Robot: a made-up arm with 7 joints.
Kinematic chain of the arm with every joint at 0, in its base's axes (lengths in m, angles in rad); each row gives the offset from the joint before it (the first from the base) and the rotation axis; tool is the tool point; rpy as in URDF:
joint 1: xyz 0 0 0.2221 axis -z
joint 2: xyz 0 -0.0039 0.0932 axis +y
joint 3: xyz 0 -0.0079 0.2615 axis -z
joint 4: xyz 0 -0.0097 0.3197 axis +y
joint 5: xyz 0 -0.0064 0.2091 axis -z
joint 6: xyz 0 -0.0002 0.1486 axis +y
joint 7: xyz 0 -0.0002 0.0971 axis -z
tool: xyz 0 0 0 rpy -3.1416 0 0
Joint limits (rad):
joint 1: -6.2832..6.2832
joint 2: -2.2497..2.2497
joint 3: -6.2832..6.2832
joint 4: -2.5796..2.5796
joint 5: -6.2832..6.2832
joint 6: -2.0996..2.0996
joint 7: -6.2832..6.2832
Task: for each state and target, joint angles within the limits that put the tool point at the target. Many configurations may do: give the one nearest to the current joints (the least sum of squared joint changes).
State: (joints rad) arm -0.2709 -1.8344 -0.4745 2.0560 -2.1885 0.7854 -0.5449
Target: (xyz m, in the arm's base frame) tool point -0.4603 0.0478 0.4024
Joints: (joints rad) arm -0.3415 -2.0614 -0.5327 2.2972 -2.1496 0.8068 -0.5449
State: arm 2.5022 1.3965 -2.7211 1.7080 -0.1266 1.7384 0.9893
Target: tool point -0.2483 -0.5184 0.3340
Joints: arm 2.3931 2.0117 -2.4396 1.6052 -0.0508 1.8134 0.9893
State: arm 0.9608 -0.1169 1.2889 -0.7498 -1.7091 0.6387 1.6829
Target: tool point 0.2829 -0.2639 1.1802
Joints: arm 1.4653 0.3012 1.4401 -0.6464 -1.6860 0.8569 1.6829
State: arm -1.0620 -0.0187 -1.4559 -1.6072 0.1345 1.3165 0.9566
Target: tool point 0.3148 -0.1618 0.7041
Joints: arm -1.0887 0.0076 -1.4787 -2.3256 0.1552 1.3391 0.9566
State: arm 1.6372 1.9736 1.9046 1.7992 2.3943 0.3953 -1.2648
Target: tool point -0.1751 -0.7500 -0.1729
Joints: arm 1.2732 2.2497 1.5634 1.0656 2.4651 0.4245 -1.2648
